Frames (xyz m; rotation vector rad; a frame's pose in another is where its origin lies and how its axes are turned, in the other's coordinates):
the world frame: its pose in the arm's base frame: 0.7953 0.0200 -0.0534 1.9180 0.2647 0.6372
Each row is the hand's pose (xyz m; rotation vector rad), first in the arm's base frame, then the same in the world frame.
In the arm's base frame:
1: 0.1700 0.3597 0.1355 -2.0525 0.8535 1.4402
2: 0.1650 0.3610 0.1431 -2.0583 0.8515 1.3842
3: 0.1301 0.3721 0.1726 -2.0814 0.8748 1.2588
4: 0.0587 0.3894 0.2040 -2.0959 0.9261 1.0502
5: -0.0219 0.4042 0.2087 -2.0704 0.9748 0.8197
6: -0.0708 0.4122 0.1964 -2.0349 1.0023 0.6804
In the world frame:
1: -0.3076 0.0887 -0.6630 1.4988 -2.0165 0.3244
2: -0.3088 0.0954 -0.6691 1.5270 -1.9797 0.3614
3: -0.3237 0.1208 -0.7058 1.5567 -1.9003 0.4587
4: -0.3656 0.1489 -0.7678 1.5968 -1.7740 0.6313
5: -0.4246 0.1550 -0.8245 1.6521 -1.6319 0.8273
6: -0.4655 0.1455 -0.8535 1.6887 -1.5432 0.9516

